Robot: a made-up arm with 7 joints. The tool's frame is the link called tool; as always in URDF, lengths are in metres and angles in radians. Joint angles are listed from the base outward. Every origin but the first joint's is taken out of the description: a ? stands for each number. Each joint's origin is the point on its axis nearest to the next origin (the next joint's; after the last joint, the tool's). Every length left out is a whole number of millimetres.
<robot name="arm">
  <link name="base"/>
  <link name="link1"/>
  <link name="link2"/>
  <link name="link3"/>
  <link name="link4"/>
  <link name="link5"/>
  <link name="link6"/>
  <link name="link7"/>
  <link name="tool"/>
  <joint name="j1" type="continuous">
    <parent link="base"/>
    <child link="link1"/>
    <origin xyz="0 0 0.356"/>
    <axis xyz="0 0 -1"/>
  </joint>
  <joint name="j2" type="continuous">
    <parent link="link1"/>
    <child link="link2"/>
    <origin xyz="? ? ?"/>
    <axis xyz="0 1 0"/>
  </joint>
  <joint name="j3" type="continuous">
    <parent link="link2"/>
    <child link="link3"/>
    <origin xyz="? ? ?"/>
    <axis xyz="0 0 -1"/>
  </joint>
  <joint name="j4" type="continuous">
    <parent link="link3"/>
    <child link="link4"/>
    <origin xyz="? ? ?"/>
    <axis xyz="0 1 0"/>
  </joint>
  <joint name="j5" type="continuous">
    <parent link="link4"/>
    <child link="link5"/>
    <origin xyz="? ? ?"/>
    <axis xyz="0 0 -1"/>
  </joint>
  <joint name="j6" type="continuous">
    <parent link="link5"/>
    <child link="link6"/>
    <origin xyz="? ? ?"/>
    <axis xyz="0 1 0"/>
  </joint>
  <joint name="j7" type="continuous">
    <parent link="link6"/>
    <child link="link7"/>
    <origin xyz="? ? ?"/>
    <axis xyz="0 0 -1"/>
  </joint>
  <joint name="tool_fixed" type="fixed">
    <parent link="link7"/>
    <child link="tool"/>
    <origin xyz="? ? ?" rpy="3.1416 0 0"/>
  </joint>
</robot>
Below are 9 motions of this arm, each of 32 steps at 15 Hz.
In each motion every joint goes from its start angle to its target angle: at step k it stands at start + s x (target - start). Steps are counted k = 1, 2, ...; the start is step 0. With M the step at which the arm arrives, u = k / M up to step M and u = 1 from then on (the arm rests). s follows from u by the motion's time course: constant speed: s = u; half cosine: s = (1 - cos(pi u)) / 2; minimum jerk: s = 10 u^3 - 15 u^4 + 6 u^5.
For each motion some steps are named. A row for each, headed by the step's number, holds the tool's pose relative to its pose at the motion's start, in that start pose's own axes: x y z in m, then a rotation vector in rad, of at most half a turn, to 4 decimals.
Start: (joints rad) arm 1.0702 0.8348 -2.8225 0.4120 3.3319 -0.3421 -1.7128
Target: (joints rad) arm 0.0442 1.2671 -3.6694 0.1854 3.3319 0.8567 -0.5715
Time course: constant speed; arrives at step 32
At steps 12, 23, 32:
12: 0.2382 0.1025 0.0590 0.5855 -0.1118 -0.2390
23: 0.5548 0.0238 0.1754 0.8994 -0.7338 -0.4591
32: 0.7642 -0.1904 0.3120 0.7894 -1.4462 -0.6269

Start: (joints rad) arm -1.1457 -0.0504 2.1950 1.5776 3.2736 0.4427 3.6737
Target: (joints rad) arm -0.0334 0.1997 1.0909 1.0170 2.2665 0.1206 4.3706
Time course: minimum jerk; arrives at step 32
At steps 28, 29, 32:
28: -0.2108 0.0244 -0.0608 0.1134 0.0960 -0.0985
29: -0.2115 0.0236 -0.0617 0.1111 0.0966 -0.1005
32: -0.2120 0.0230 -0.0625 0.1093 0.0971 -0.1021

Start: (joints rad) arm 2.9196 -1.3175 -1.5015 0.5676 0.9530 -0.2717 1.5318
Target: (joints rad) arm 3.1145 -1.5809 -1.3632 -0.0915 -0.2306 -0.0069 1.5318
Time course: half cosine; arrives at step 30
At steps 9, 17, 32:
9: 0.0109 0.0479 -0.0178 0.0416 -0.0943 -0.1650
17: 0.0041 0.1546 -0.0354 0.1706 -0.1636 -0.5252
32: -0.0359 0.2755 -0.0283 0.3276 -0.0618 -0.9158

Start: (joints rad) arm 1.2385 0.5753 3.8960 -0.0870 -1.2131 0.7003 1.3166
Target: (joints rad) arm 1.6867 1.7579 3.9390 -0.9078 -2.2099 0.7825 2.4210
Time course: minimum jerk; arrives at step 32
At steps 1, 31, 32:
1: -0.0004 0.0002 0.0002 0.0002 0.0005 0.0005
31: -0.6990 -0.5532 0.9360 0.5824 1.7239 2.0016
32: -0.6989 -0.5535 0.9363 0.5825 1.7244 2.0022

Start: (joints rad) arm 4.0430 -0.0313 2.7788 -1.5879 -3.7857 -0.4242 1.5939
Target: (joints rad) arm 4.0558 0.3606 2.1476 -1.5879 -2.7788 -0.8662 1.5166
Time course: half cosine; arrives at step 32
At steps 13, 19, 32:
13: -0.0613 -0.0956 -0.0022 -0.0523 0.2663 0.1630
19: -0.1173 -0.1578 0.0198 -0.0564 0.5352 0.2096
32: -0.1833 -0.2026 0.0716 -0.0036 0.8896 0.1589

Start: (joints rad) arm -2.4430 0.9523 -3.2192 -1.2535 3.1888 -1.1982 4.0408
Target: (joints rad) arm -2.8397 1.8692 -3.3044 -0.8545 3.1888 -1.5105 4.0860
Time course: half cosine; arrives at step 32
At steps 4, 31, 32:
4: -0.0028 0.0226 0.0064 0.0128 -0.0032 -0.0105
31: -0.0275 0.4736 0.3927 0.3244 -0.0491 -0.1963
32: -0.0275 0.4743 0.3941 0.3251 -0.0492 -0.1966

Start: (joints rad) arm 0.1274 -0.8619 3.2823 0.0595 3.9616 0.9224 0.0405
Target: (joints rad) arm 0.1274 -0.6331 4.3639 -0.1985 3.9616 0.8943 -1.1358
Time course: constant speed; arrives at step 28
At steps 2, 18, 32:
2: 0.0099 -0.0119 -0.0093 0.0433 -0.0165 -0.0137
18: 0.1000 -0.0691 -0.0770 0.4169 -0.0017 -0.1209
32: 0.1471 -0.0705 -0.1038 0.6283 0.1528 -0.1804

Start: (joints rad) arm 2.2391 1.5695 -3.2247 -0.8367 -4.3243 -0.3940 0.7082
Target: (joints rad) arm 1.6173 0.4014 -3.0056 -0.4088 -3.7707 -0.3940 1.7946
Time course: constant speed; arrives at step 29
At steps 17, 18, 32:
17: -0.4398 -0.3831 0.5310 -0.3560 1.0685 0.7051
18: -0.4578 -0.3889 0.5758 -0.3486 1.1389 0.7241
32: -0.6018 -0.2798 1.0610 -0.0213 1.8320 0.7106

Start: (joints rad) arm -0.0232 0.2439 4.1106 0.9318 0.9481 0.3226 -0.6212
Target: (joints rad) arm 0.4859 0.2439 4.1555 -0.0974 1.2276 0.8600 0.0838
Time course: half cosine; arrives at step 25
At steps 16, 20, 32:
16: -0.3042 0.2014 0.2585 0.9323 0.2527 0.5561
20: -0.3561 0.2001 0.3730 1.1985 0.2732 0.6351
32: -0.3741 0.1897 0.4323 1.3296 0.2786 0.6592

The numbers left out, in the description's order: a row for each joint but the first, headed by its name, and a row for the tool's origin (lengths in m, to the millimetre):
j2: 0 -0.013 0
j3: 0 0 0.442
j4: 0 -0.014 0
j5: 0 0 0.383
j6: 0 0 0
j7: 0 0 0.145
tool: 0 0 0

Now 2 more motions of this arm.
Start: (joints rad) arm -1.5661 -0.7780 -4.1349 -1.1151 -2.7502 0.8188 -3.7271
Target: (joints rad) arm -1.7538 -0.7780 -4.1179 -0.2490 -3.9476 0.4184 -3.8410
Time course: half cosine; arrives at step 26
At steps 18, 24, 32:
18: 0.2328 0.0111 0.3746 1.2098 -0.4635 -0.8293
24: 0.2513 -0.0386 0.4923 1.5633 -0.5255 -0.9850
32: 0.2517 -0.0430 0.5006 1.5894 -0.5285 -0.9950

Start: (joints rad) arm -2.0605 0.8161 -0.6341 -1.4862 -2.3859 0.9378 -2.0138
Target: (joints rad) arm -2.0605 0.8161 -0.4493 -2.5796 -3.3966 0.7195 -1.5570
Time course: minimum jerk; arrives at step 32
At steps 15, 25, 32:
15: 0.0788 0.2242 -0.0701 0.4989 -0.3094 0.0499
25: 0.1166 0.4675 -0.0203 1.0095 -0.5375 -0.1341
32: 0.1189 0.4996 -0.0032 1.0809 -0.5555 -0.1796

